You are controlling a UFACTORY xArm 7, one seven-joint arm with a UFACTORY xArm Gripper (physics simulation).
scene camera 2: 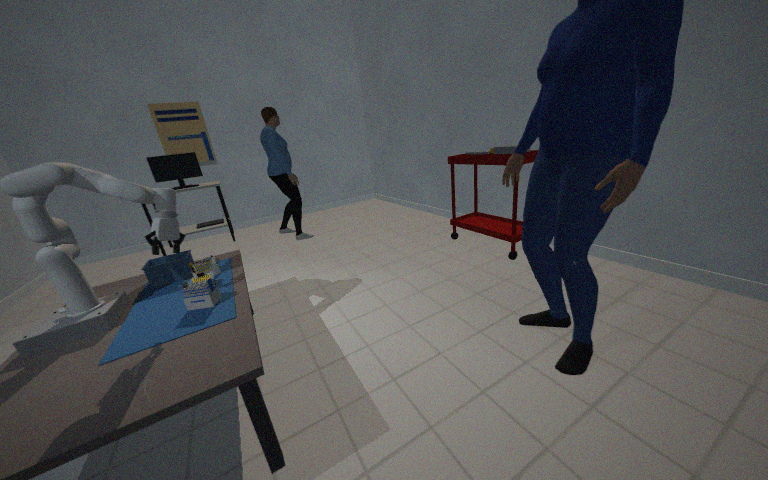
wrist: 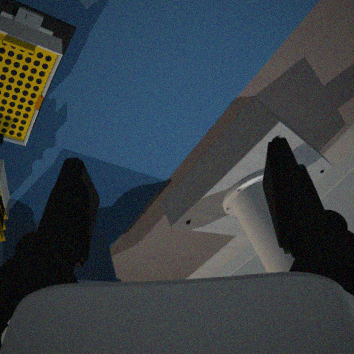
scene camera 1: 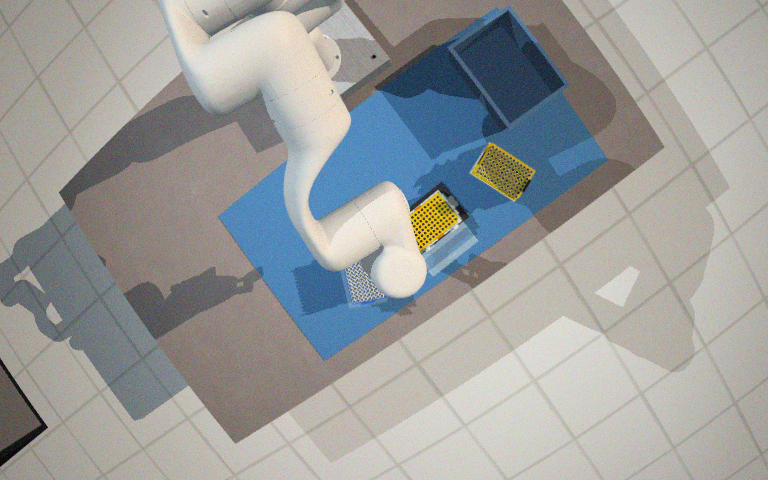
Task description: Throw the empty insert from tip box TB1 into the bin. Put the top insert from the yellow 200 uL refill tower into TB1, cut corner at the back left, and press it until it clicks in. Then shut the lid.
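Tip box TB1 (scene camera 1: 461, 217) (wrist: 46, 41) stands mid-mat with its clear lid (scene camera 1: 453, 249) open toward the front edge. A yellow insert with dark empty holes (scene camera 1: 434, 217) (wrist: 21, 90) sits in it. The yellow refill tower (scene camera 1: 502, 171) (wrist: 2, 187) stands to its right in scene camera 1; a sliver shows at the left edge of the wrist view. The blue-grey bin (scene camera 1: 480, 90) (scene camera 2: 168, 268) is at the back right. My gripper (scene camera 2: 167, 249) (wrist: 175, 169) is open and empty, above the workspace; in scene camera 1 the arm hides it. The insert's cut corner cannot be told.
A blue-and-white tip tower (scene camera 1: 362, 284) (scene camera 2: 199, 298) stands left of TB1, partly under the arm in scene camera 1. The blue mat (scene camera 1: 271, 226) (scene camera 2: 141, 333) lies on the brown table (scene camera 1: 237, 390). Two people and a red cart (scene camera 2: 487, 226) are beyond the table.
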